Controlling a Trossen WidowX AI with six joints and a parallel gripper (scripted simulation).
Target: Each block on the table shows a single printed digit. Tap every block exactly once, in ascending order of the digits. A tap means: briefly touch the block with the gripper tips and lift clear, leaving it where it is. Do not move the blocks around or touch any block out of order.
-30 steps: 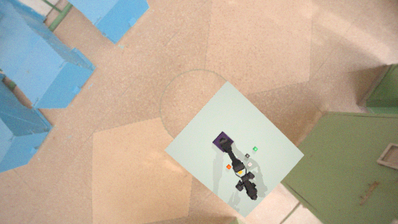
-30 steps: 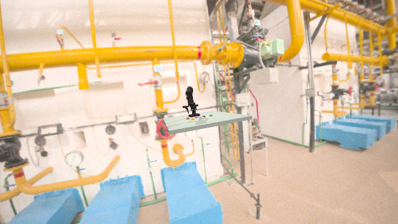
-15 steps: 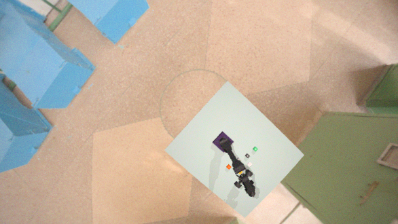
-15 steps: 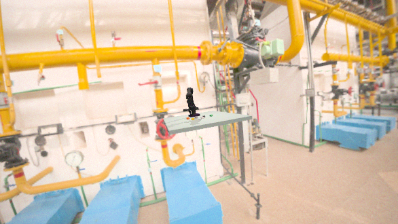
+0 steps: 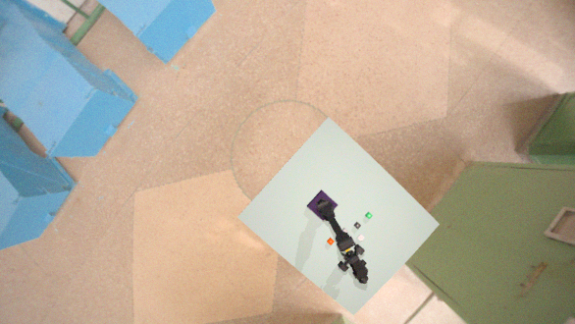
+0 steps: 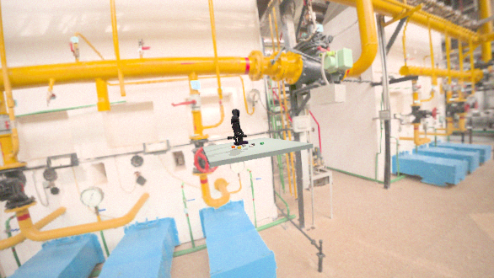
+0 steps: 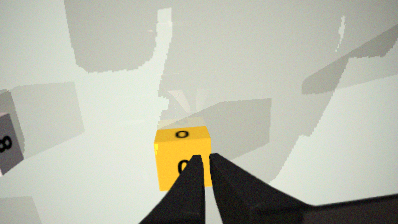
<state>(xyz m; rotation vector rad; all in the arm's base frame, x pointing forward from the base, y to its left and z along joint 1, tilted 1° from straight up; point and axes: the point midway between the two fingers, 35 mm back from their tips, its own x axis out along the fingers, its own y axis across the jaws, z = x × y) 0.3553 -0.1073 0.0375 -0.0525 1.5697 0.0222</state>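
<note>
Now: the yellow block 1 cm behind my gripper tip, 1 cm to the left of it and 2 cm below it. From my gripper tip the other things lie so: orange block (13 cm behind, 3 cm to the right, 2 cm below); white block (13 cm to the left, 2 cm below); dark block (7 cm behind, 17 cm to the left, 2 cm below).
</note>
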